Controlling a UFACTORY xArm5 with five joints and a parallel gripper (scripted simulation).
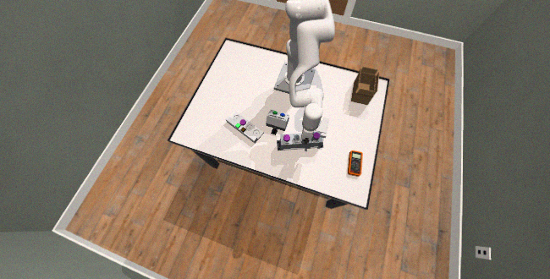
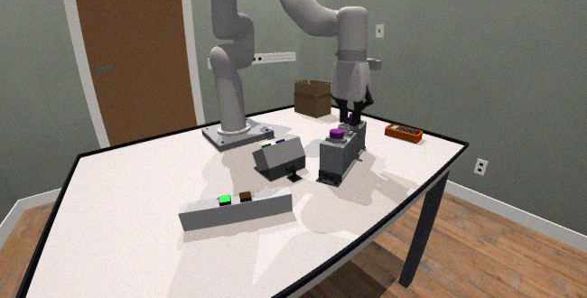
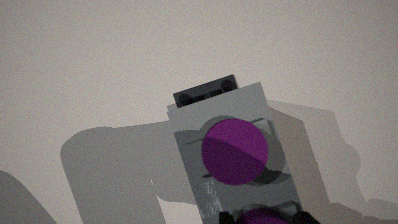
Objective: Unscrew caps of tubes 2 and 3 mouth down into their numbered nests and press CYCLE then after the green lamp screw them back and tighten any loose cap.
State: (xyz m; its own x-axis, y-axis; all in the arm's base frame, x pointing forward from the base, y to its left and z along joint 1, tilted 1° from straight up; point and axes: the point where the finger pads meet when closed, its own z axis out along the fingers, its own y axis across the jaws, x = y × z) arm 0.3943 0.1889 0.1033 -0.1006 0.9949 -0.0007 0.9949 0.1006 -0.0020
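The purple cap lies 10 mm below my hand. Also, from my hand: key housing: 80 mm behind, 190 mm to the right, 80 mm below; then blue key: 100 mm behind, 170 mm to the right, 60 mm below; then grey decapping station: 10 mm ahead, 20 mm to the right, 130 mm below.
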